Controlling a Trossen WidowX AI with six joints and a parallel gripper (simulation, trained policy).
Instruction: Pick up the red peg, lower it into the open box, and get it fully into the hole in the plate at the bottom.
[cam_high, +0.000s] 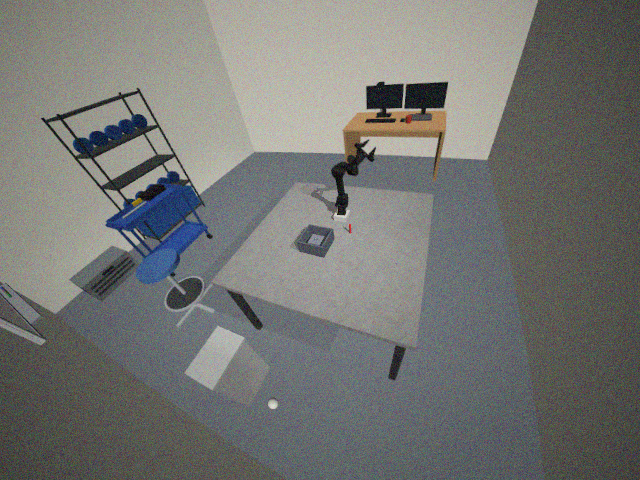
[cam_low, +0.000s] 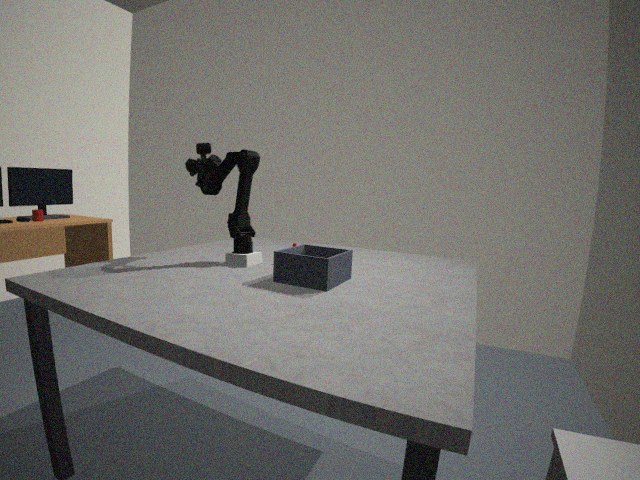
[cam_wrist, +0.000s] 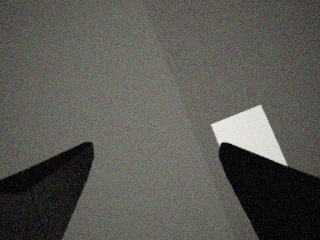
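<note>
Right now the red peg is 490 mm ahead of my gripper tip, 120 mm to the right of it and 410 mm below it. The rest, counted from my gripper tip: grey box 640 mm ahead, 330 mm to the right, 430 mm below; then plate 640 mm ahead, 330 mm to the right, 410 mm below.
</note>
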